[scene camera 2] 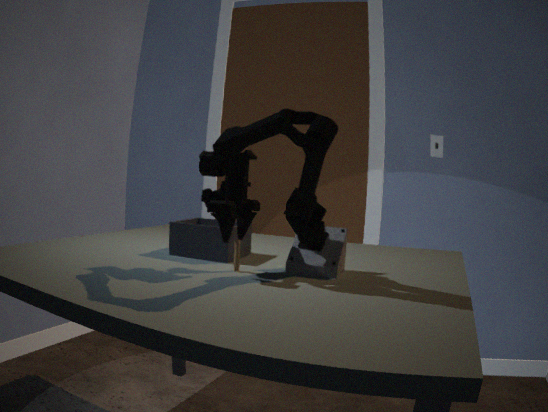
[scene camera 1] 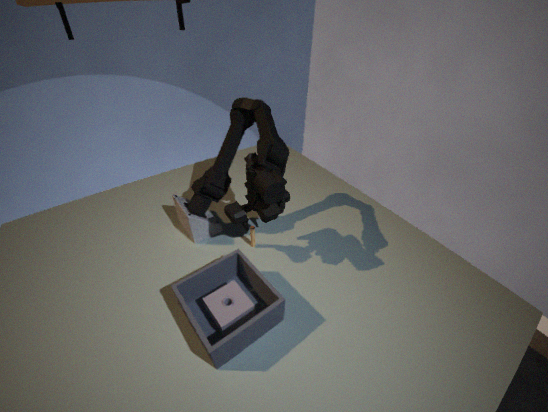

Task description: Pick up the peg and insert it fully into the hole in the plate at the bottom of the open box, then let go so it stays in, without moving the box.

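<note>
The thin, light wooden peg (scene camera 1: 253, 237) (scene camera 2: 237, 258) stands upright on the table near the arm's base. My gripper (scene camera 1: 252, 227) (scene camera 2: 234, 239) is open and points down. Its fingertips are at the height of the peg's top, one on either side of it in the scene camera 2 view; whether they touch it I cannot tell. The grey open box (scene camera 1: 249, 328) (scene camera 2: 200, 243) stands apart from the peg. Inside it lies a pale square plate (scene camera 1: 219, 310) with a round dark hole (scene camera 1: 227, 301) at its middle. The plate and hole are hidden by the box wall in the scene camera 2 view.
The arm's light grey base block (scene camera 1: 201, 230) (scene camera 2: 312, 265) stands close to the peg, on the side away from the box. The box walls rise all around the plate. The table (scene camera 1: 375, 325) (scene camera 2: 350, 320) ends at a dark front edge in the scene camera 2 view.
</note>
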